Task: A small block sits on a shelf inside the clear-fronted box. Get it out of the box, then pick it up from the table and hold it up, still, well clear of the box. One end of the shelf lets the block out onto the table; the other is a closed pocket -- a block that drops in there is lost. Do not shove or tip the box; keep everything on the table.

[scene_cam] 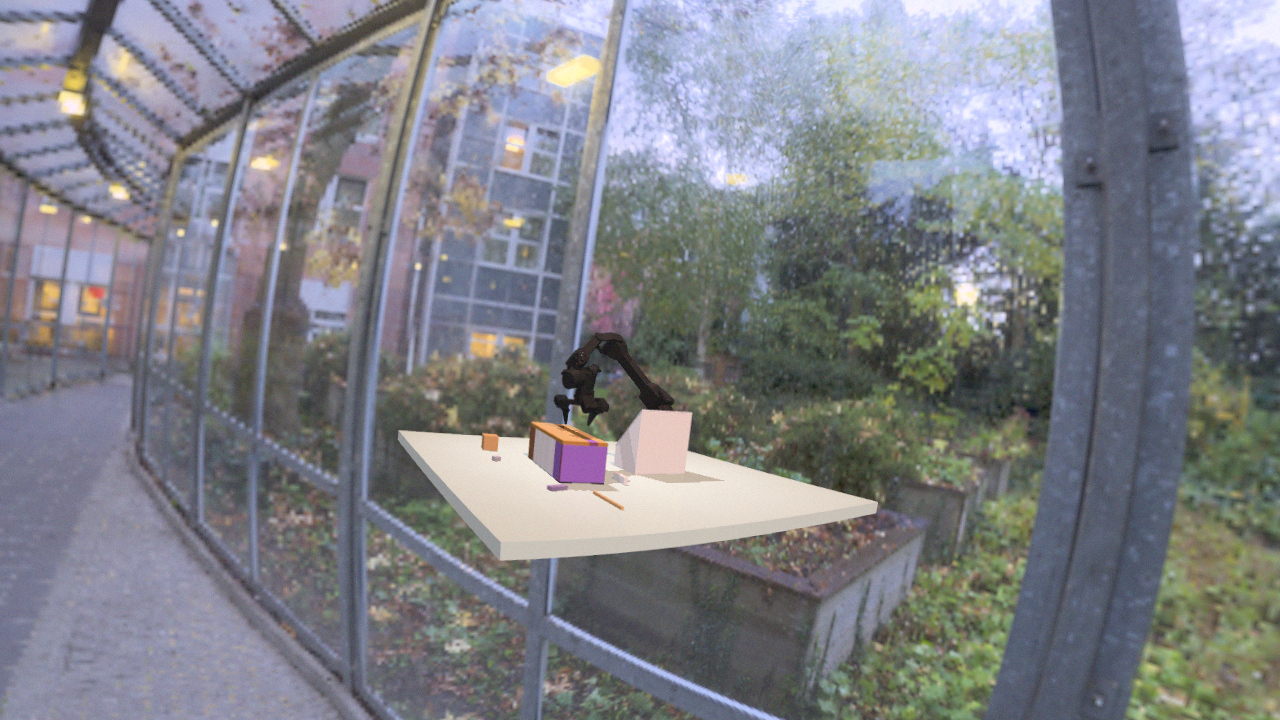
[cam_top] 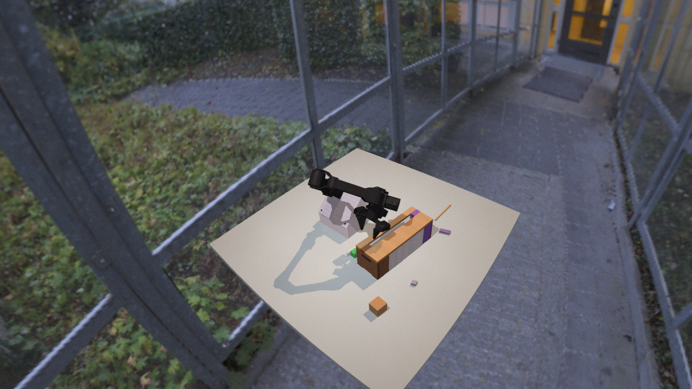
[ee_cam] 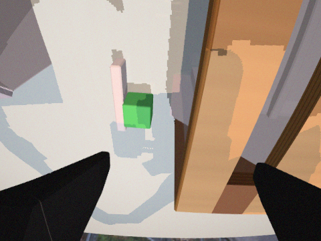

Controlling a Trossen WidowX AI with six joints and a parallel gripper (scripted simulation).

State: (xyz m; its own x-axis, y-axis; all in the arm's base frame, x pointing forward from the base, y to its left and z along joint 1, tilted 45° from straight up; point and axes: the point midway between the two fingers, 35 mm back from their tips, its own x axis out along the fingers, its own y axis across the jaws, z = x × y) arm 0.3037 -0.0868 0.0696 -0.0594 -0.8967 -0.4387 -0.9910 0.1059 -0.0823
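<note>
Now: gripper tip 50 mm past the green block, 40 mm to the left of it and 120 mm above it. Also, from my gripper tip: box 50 mm ahead, 100 mm to the left, 80 mm below; purple flat piece 230 mm ahead, 360 mm to the left, 140 mm below; orange cube 240 mm ahead, 220 mm to the right, 110 mm below.
</note>
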